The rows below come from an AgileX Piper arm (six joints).
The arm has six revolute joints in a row. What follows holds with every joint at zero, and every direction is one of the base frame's. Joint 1 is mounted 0.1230 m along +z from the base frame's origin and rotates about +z. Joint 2 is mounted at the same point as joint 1 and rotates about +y. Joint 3 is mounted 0.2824 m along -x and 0.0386 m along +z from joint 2 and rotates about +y. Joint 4 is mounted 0.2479 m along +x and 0.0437 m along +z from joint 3 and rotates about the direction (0.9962, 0, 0.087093). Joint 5 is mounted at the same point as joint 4 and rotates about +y. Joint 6 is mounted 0.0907 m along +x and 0.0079 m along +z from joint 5 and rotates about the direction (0.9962, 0, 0.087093). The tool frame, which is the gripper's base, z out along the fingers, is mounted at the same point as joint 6; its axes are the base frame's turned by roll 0.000, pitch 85.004 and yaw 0.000 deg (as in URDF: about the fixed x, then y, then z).
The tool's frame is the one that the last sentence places.
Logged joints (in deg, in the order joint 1, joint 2, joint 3, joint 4, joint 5, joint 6), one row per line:
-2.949 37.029 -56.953 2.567 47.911 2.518
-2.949 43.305 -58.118 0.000 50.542 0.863
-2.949 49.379 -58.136 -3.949 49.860 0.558
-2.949 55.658 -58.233 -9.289 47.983 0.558
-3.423 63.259 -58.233 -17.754 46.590 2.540
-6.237 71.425 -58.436 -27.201 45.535 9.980
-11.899 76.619 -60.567 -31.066 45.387 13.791
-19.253 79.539 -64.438 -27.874 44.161 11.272
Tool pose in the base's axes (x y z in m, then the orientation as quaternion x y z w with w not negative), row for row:
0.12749 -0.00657 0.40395 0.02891 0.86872 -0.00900 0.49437
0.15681 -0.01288 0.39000 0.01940 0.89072 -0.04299 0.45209
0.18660 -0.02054 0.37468 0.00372 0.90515 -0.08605 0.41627
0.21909 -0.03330 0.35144 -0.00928 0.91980 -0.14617 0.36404
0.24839 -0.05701 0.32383 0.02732 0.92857 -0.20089 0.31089
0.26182 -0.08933 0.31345 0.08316 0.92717 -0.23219 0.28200
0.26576 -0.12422 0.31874 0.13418 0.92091 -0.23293 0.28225
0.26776 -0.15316 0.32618 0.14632 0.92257 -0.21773 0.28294
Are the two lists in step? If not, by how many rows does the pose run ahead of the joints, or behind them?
The pose runs 1 row ahead of the joints: the pose in row i belongs to the joints in row i + 1.
